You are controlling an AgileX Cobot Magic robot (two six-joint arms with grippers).
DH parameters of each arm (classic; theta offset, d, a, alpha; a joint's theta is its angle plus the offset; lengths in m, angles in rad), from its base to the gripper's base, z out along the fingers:
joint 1: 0 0.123 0 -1.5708
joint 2: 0.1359 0 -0.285 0
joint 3: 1.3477 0 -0.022 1.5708
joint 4: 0 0.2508 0 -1.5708
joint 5: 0 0 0.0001 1.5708
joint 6: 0 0.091 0 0
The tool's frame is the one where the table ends.
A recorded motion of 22 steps. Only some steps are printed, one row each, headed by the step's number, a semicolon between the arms.
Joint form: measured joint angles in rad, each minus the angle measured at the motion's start. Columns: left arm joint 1, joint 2, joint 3, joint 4, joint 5, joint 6; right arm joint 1, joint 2, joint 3, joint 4, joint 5, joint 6.
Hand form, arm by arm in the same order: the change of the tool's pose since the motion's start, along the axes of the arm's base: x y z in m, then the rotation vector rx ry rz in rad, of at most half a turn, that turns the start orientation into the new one. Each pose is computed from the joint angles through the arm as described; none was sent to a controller.
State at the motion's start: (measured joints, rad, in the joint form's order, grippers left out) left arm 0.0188 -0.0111 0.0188 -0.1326 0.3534 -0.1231; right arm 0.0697 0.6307 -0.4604 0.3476 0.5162 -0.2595
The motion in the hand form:
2: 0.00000 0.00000 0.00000 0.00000 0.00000 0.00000; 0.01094 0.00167 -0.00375 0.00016 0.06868 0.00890
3: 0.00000 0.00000 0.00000 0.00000 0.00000 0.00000; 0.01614 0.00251 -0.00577 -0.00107 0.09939 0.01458
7: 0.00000 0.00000 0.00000 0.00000 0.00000 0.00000; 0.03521 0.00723 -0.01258 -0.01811 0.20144 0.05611
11: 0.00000 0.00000 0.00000 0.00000 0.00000 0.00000; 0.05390 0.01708 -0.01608 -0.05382 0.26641 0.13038
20: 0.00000 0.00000 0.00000 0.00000 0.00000 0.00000; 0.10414 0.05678 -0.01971 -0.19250 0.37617 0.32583
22: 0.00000 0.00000 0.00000 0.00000 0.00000 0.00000; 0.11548 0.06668 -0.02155 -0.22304 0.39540 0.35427
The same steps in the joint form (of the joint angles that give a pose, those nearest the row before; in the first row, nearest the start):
2: 0.0000 0.0000 0.0000 0.0000 0.0000 0.0000; -0.0001 0.0730 -0.0204 0.0098 0.0182 -0.0067
3: 0.0000 0.0000 0.0000 0.0000 0.0000 0.0000; 0.0002 0.1074 -0.0298 0.0152 0.0255 -0.0129
7: 0.0000 0.0000 0.0000 0.0000 0.0000 0.0000; 0.0115 0.2322 -0.0711 0.0330 0.0539 -0.0503
11: 0.0000 0.0000 0.0000 0.0000 0.0000 0.0000; 0.0554 0.3462 -0.1246 0.0342 0.0700 -0.0888
20: 0.0000 0.0000 0.0000 0.0000 0.0000 0.0000; 0.2125 0.6261 -0.3222 -0.0700 0.1203 -0.0907
22: 0.0000 0.0000 0.0000 0.0000 0.0000 0.0000; 0.2440 0.6865 -0.3705 -0.1042 0.1308 -0.0729

